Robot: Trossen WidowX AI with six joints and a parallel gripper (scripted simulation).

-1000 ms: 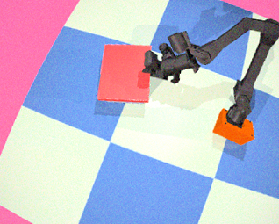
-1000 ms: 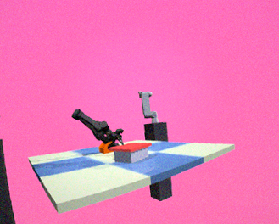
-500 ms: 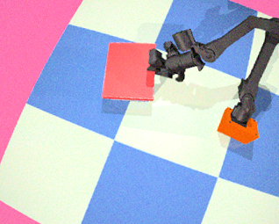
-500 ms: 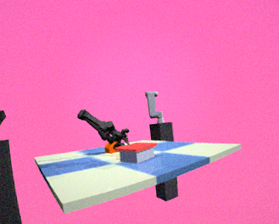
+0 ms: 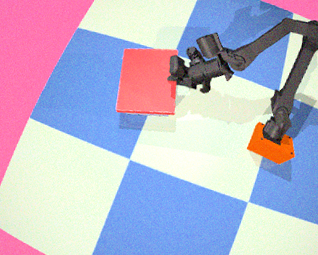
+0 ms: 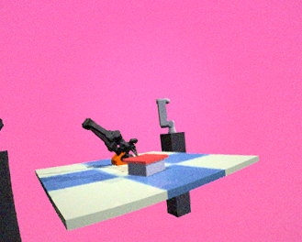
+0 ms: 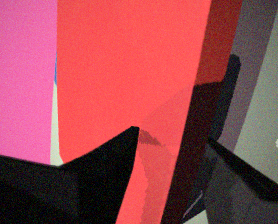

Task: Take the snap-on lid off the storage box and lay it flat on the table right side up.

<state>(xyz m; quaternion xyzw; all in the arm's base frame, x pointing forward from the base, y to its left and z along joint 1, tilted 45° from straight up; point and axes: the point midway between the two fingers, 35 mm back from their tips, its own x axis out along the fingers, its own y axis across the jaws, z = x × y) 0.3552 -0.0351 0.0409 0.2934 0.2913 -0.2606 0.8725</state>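
Right now my gripper tip is 7 cm short of the red lid and 3 cm to the right of it. The rest, counted from my gripper tip: grey storage box (7 cm ahead, 4 cm below, 3 cm to the left).
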